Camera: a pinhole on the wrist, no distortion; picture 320 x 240 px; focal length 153.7 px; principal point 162.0 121.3 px. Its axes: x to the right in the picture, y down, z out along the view. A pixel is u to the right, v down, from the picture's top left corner.
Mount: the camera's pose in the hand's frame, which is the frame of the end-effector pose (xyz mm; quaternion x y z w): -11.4 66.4 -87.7 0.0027 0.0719 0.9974 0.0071
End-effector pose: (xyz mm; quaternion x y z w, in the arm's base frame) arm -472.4 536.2 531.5 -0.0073 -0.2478 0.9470 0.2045
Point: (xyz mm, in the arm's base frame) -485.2 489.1 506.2
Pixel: 158 165
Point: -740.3 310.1 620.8
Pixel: 81 59
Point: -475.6 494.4 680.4
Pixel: 154 215
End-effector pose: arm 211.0 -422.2 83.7 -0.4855 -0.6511 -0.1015 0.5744
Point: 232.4 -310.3 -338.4
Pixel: 307 52
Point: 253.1 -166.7 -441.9
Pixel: 267 34
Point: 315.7 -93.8 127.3
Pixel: 24 44
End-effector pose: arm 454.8 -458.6 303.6 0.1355 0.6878 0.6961 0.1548
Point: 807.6 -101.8 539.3
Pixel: 210 102
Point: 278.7 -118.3 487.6
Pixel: 29 88
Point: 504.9 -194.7 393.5
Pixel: 132 134
